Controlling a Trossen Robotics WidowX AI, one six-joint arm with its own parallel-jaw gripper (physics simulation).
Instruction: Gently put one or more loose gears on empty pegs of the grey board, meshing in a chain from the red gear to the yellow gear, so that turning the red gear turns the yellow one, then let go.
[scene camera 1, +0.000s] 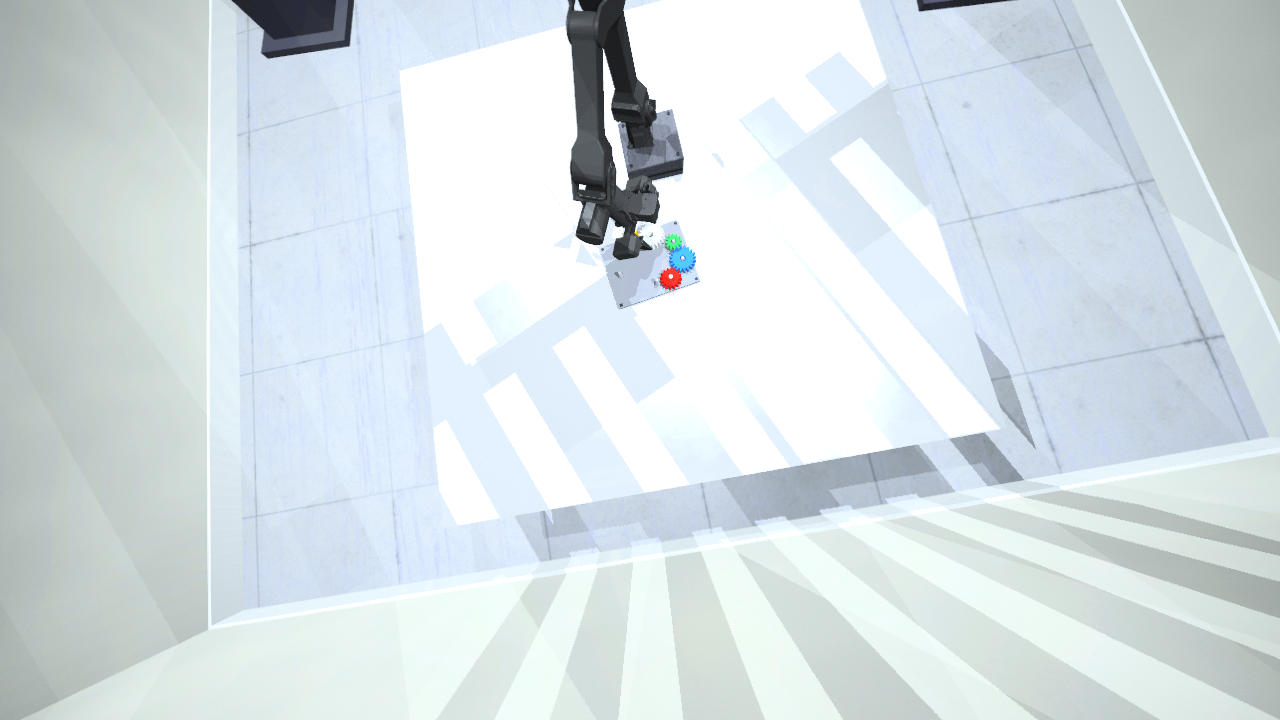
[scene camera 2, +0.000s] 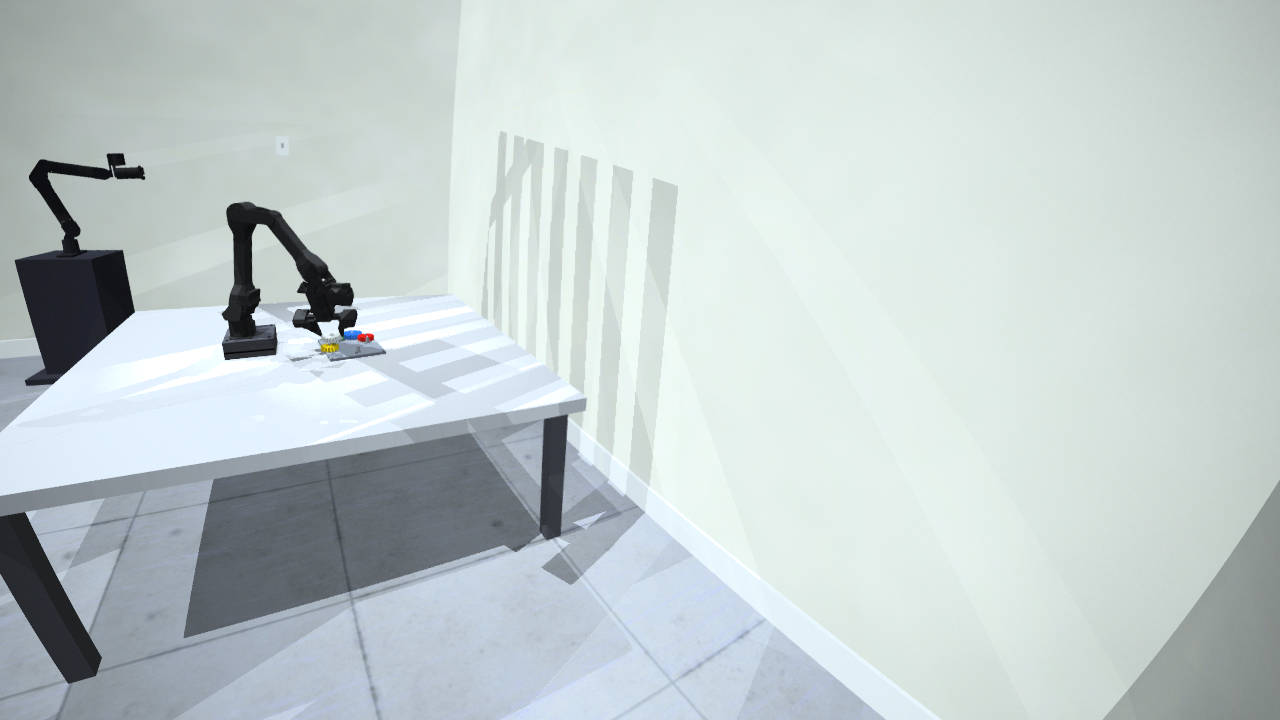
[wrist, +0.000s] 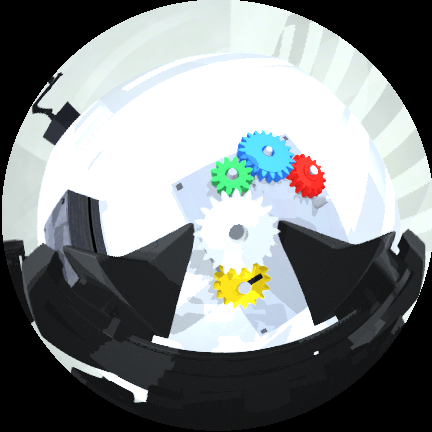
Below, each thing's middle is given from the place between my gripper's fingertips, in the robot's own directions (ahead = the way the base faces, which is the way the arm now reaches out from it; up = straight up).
My hand is 50 mm to the left of the yellow gear (wrist: 227, 283) and 20 mm above it. Round my hand: green gear (wrist: 218, 174) (10 mm ahead, 50 mm to the left, 20 mm below); grey board (scene camera 1: 637, 285) (60 mm ahead, 20 mm to the right, 30 mm below); white gear (wrist: 258, 231) (right at my hand).
